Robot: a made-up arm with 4 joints. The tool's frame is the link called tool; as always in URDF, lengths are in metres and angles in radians. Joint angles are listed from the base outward.
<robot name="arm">
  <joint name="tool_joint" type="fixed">
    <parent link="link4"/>
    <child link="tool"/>
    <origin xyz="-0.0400 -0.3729 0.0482"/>
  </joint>
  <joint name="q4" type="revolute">
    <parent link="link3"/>
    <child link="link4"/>
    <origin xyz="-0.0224 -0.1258 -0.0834"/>
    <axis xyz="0 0 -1"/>
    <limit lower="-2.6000" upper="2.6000"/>
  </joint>
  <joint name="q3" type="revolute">
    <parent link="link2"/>
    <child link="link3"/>
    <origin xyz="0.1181 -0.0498 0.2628"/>
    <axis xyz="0 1 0"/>
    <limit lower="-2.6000" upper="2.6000"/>
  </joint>
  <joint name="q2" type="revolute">
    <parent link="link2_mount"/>
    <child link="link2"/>
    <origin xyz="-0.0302 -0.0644 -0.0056"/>
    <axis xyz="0 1 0"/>
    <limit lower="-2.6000" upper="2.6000"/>
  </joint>
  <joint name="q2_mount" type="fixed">
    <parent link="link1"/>
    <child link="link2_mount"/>
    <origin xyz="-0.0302 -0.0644 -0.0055"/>
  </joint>
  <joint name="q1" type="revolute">
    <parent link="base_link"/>
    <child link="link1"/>
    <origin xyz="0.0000 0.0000 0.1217"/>
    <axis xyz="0 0 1"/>
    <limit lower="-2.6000" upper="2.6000"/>
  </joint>
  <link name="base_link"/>
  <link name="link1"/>
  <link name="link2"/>
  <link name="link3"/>
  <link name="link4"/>
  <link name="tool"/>
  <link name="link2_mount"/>
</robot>
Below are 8 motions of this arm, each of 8 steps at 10 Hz.
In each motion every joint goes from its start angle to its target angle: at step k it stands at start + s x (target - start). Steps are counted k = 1, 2, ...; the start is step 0. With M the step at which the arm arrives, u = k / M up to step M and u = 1 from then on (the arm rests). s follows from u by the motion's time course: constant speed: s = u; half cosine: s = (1 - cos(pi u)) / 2; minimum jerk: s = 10 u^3 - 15 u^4 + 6 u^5.
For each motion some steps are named. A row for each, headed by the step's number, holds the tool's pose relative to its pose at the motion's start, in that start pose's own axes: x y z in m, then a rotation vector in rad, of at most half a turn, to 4 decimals.
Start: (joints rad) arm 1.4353 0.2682 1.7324 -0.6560
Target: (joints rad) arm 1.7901 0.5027 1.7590 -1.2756
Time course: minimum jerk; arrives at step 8
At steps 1, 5, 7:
1: 0.0027 0.0005 0.0035 -0.0015 0.0065 0.0076
5: 0.1304 0.0549 0.1101 0.0032 0.2928 0.3169
7: 0.1758 0.0867 0.1260 0.0386 0.3913 0.4164

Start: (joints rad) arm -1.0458 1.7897 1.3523 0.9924
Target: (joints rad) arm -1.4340 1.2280 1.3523 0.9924
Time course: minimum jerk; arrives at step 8
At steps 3, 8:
3: 0.0677 0.0031 -0.0921 0.1338 -0.0775 0.1066
8: 0.2604 0.1105 -0.3339 0.5239 -0.2120 0.3779

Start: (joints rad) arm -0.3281 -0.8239 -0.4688 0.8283
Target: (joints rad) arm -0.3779 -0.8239 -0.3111 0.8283
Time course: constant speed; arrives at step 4
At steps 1, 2, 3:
1: -0.0042 -0.0001 0.0191 -0.0371 0.0179 -0.0037
2: -0.0084 0.0004 0.0382 -0.0741 0.0359 -0.0078
3: -0.0125 0.0016 0.0572 -0.1110 0.0540 -0.0124

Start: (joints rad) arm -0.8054 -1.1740 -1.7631 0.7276
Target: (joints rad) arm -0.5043 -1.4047 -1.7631 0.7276
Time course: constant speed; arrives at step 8
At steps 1, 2, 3, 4, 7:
1: -0.0122 -0.0084 -0.0060 0.0245 -0.0168 -0.0370
2: -0.0245 -0.0163 -0.0119 0.0482 -0.0343 -0.0741
3: -0.0370 -0.0240 -0.0175 0.0710 -0.0525 -0.1115
4: -0.0496 -0.0313 -0.0230 0.0930 -0.0713 -0.1490
7: -0.0883 -0.0512 -0.0383 0.1538 -0.1317 -0.2625

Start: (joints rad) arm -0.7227 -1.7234 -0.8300 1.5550
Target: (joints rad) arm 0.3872 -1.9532 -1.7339 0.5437
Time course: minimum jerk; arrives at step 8
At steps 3, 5, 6, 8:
3: 0.0726 -0.0647 -0.1625 0.3246 0.0789 -0.0028
5: 0.1239 -0.1464 -0.3995 0.7522 -0.1498 -0.1178
6: 0.1320 -0.1917 -0.4630 0.8254 -0.3298 -0.1893
8: 0.1315 -0.2277 -0.4926 0.8357 -0.4531 -0.2365

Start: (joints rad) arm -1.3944 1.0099 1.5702 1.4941
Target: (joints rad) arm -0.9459 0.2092 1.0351 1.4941
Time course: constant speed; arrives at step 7
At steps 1, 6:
1: -0.0325 -0.0105 -0.0960 0.1872 -0.0537 -0.0508
6: -0.0265 0.1621 -0.4777 1.0987 -0.4534 -0.1718

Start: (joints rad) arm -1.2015 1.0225 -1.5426 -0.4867
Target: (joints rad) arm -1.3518 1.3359 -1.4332 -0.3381
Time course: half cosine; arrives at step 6
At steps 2, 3, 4, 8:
2: -0.0508 0.0075 -0.0188 0.0326 0.1020 -0.0707
3: -0.1034 0.0187 -0.0332 0.0646 0.2036 -0.1429
4: -0.1568 0.0334 -0.0430 0.0961 0.3050 -0.2164
8: -0.2102 0.0518 -0.0482 0.1273 0.4062 -0.2906

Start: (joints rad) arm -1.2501 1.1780 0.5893 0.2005
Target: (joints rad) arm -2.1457 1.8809 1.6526 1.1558
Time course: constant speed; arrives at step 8
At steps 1, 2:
1: -0.0036 -0.0105 -0.0295 0.0466 0.2407 -0.0849
2: 0.0072 -0.0180 -0.0438 0.0576 0.4825 -0.1426

